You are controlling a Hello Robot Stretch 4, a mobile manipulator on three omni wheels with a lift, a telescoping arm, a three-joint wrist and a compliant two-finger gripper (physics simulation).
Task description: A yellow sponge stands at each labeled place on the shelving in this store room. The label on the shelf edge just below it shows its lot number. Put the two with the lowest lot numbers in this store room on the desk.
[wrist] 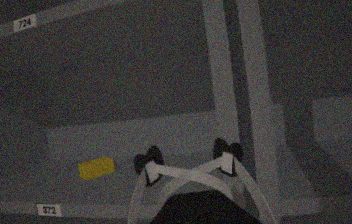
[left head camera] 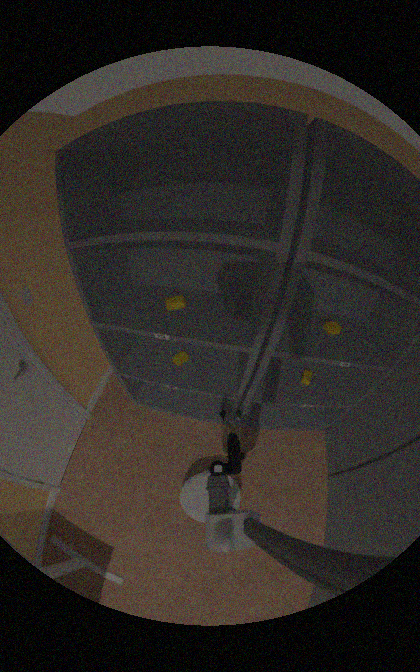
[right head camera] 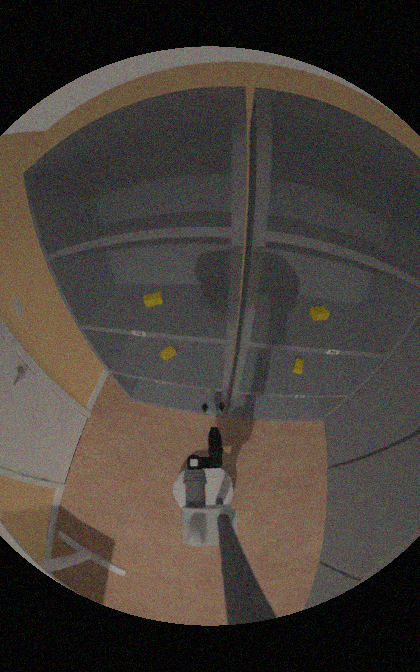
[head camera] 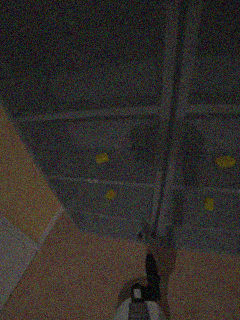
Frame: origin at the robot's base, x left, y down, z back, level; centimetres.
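Where they show: gripper, fingertip midpoint: (wrist: 187,154) (left head camera: 230,408) (right head camera: 212,402) (head camera: 146,231).
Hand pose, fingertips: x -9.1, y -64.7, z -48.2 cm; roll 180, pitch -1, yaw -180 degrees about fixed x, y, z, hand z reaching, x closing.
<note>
Things, the pixels of their top centre, and the offset from my fingertips. "spot": a spot on its surface instead.
- yellow sponge at its top centre: (left head camera: 174,298) (right head camera: 151,295) (head camera: 101,155) dx +30.8, dy -36.2, dz -45.6 cm
- label 372 at a spot on its surface: (wrist: 49,210) spot: dx +34.6, dy +15.8, dz -22.5 cm
- grey shelving at a spot on its surface: (right head camera: 239,165) spot: dx -8.5, dy -95.7, dz -14.1 cm
- label 724 at a spot on its surface: (wrist: 25,22) spot: dx +34.3, dy -30.1, dz -22.4 cm
- white door at a spot on its surface: (left head camera: 35,380) spot: dx +126.1, dy -7.8, dz -0.4 cm
A yellow sponge (head camera: 102,158) (left head camera: 175,303) (right head camera: 153,299) (wrist: 96,168) stands on the left bay's upper visible sponge shelf, above the label 372 (wrist: 49,210). Another sponge (head camera: 110,194) (left head camera: 180,358) (right head camera: 168,353) is on the shelf below it. In the right bay, one sponge (head camera: 225,161) (left head camera: 332,328) (right head camera: 319,313) is above another sponge (head camera: 209,204) (left head camera: 306,377) (right head camera: 298,366); their lot numbers are too small to read. My gripper (left head camera: 230,414) (right head camera: 213,407) (wrist: 187,154) is open and empty, in front of the shelving, right of the 372 sponge in the wrist view. The desk top does not show.
The grey shelving (left head camera: 298,200) (right head camera: 239,165) (wrist: 252,100) has upright posts between its bays. A label 724 (wrist: 25,22) is on a higher shelf edge. A white door (left head camera: 35,380) (right head camera: 35,395) is at left, grey panels (right head camera: 370,500) at right. A pale foot bar (right head camera: 102,562) lies at lower left.
</note>
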